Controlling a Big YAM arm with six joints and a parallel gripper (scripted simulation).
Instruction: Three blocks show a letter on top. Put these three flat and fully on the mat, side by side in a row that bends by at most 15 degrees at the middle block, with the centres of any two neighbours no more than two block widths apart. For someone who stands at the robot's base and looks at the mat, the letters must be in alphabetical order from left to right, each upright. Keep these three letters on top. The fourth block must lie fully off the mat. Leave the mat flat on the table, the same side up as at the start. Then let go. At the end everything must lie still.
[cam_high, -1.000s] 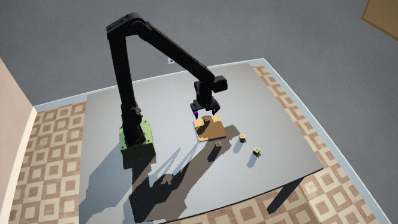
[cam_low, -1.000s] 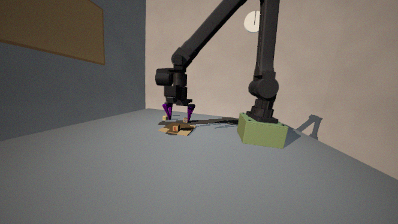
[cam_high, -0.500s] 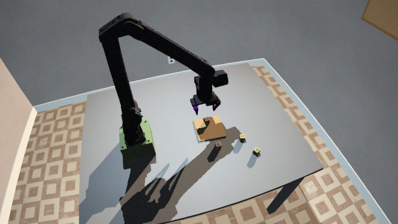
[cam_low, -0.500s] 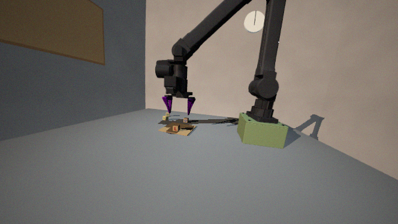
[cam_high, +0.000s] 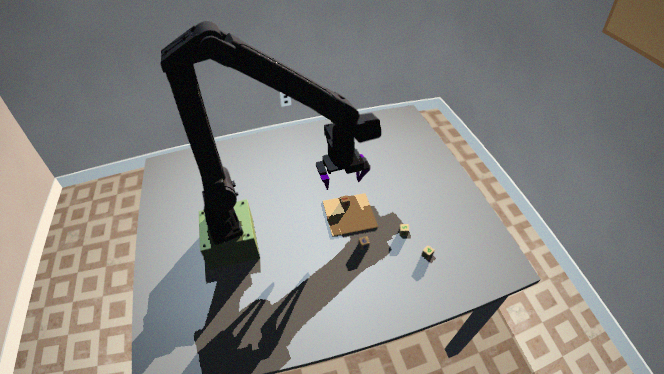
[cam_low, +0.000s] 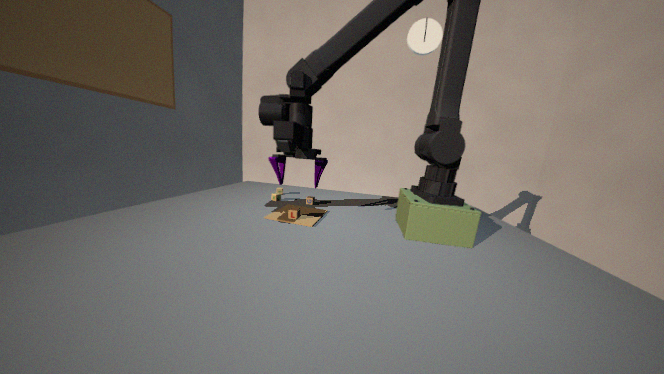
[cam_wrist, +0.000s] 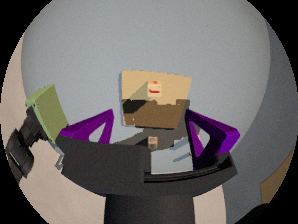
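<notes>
My gripper is now 28 cm to the left of the block, 13 cm short of it and 9 cm above it. Round my hand: tan mat: 10 cm below, 4 cm to the right.
</notes>
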